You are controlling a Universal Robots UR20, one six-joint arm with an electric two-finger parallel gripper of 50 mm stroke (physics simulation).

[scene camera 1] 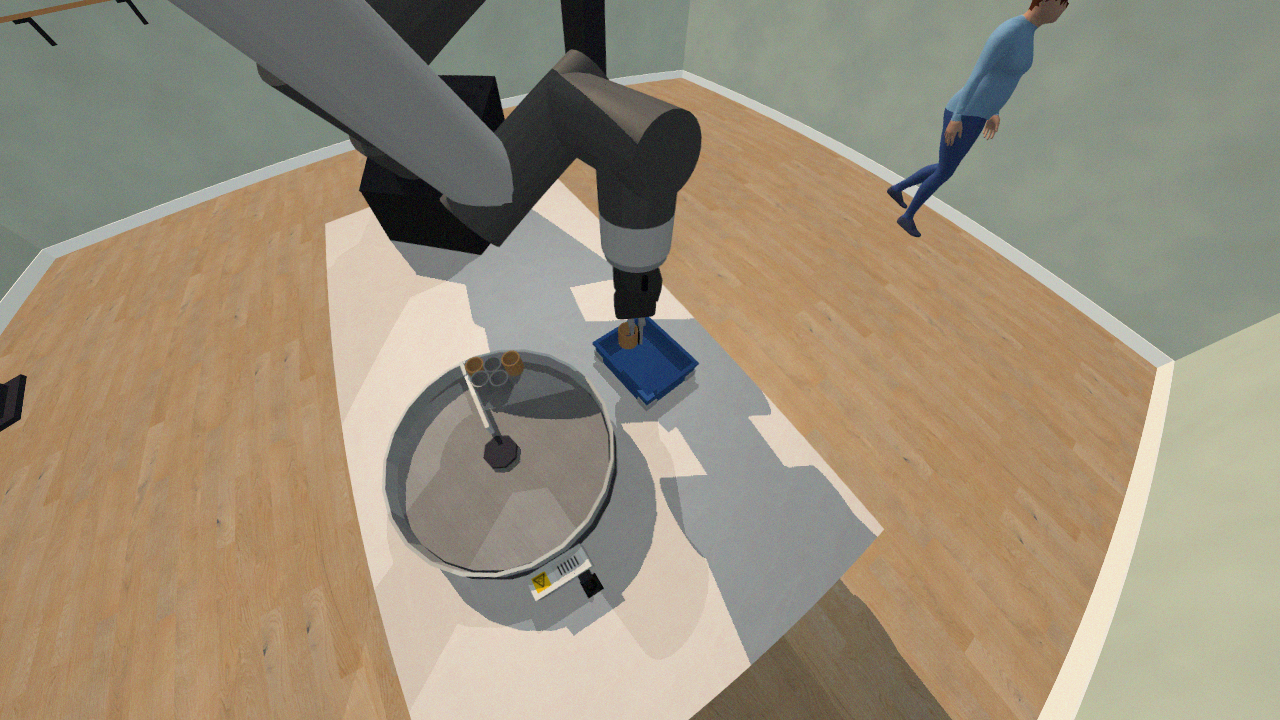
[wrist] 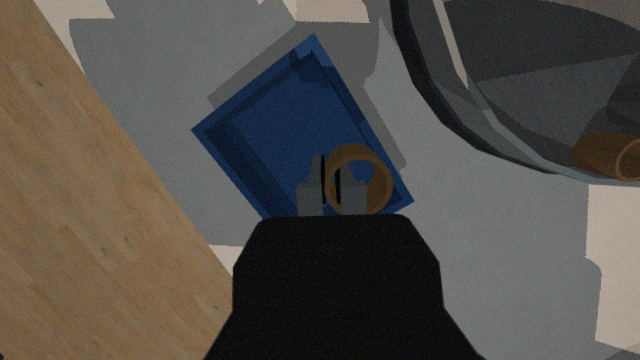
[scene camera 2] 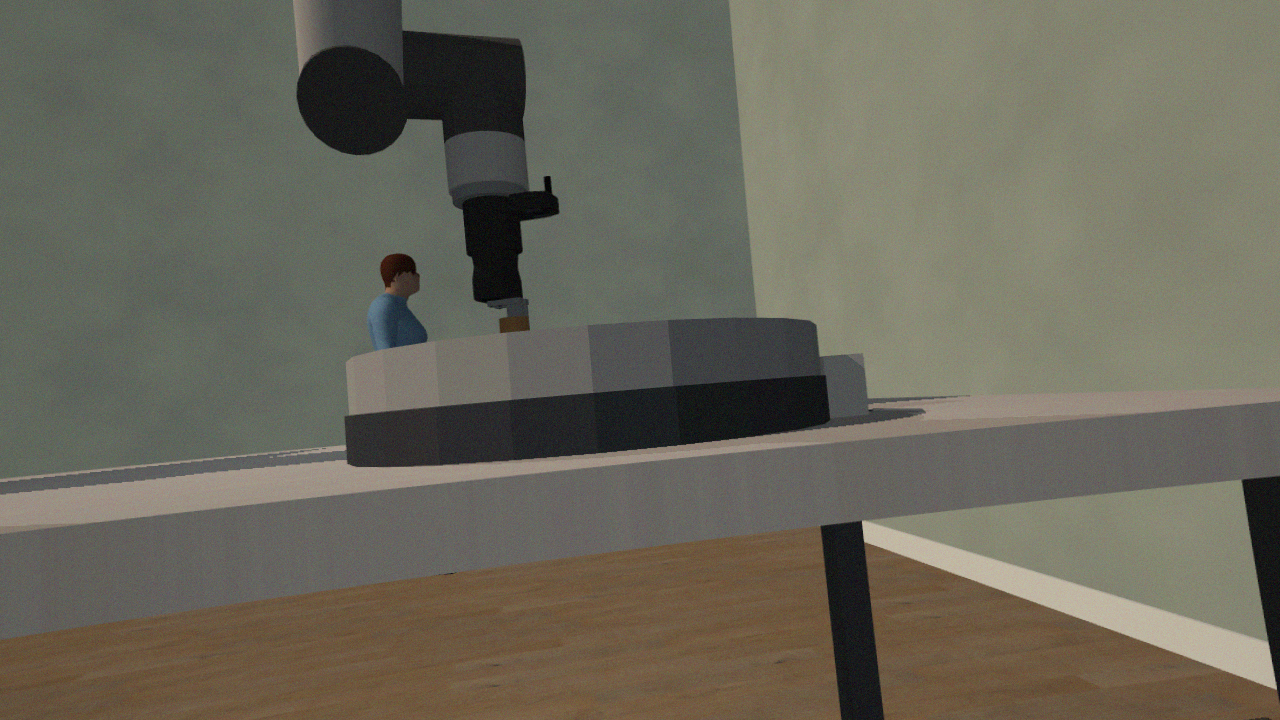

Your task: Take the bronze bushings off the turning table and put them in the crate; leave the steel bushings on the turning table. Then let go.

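Places are measured from the arm's base along level axes (x ahead, y left, z up), in metres.
Where they show: gripper, fingertip midpoint: (scene camera 1: 635, 340) (wrist: 329, 169).
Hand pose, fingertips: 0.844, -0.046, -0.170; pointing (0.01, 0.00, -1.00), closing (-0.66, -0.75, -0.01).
Things, the pixels of their top centre, and the offset from my fingertips, as dx, dy, dz. "spot": a spot on its surface instead.
- bronze bushing, top centre: (wrist: 358, 187) (scene camera 2: 513, 318) (scene camera 1: 628, 329) -0.011, -0.012, +0.038
- blue crate, top centre: (wrist: 305, 166) (scene camera 1: 645, 352) +0.005, +0.028, -0.066
- white bar, surface spot: (scene camera 1: 477, 401) spot: -0.149, -0.293, -0.030
- dark hub, top centre: (scene camera 1: 500, 450) -0.051, -0.324, -0.055
- label plate, surface spot: (scene camera 1: 562, 573) spot: +0.180, -0.389, -0.057
My gripper (scene camera 1: 636, 333) (scene camera 2: 513, 311) (wrist: 329, 169) is shut on the wall of a bronze bushing (scene camera 1: 627, 337) (scene camera 2: 513, 325) (wrist: 384, 186), one finger inside its bore. The bushing is upright at the near corner of the blue crate (scene camera 1: 656, 361) (wrist: 300, 115) in the wrist view; whether it touches the crate floor is unclear. On the turning table (scene camera 1: 537, 519) (scene camera 2: 550, 362) (wrist: 530, 60) stand two bronze bushings, one (scene camera 1: 512, 367) (wrist: 595, 150) nearer the crate and another (scene camera 1: 474, 366) by the white bar. Three steel bushings (scene camera 1: 498, 385) stand grouped with them. No other bushing shows in the crate.
The turning table has a raised rim, a white bar (scene camera 1: 477, 401) and a dark hub (scene camera 1: 501, 453). A label plate (scene camera 1: 562, 573) is on its near side. A person (scene camera 1: 991, 76) (scene camera 2: 393, 308) is beyond the table, near the wall in scene camera 1.
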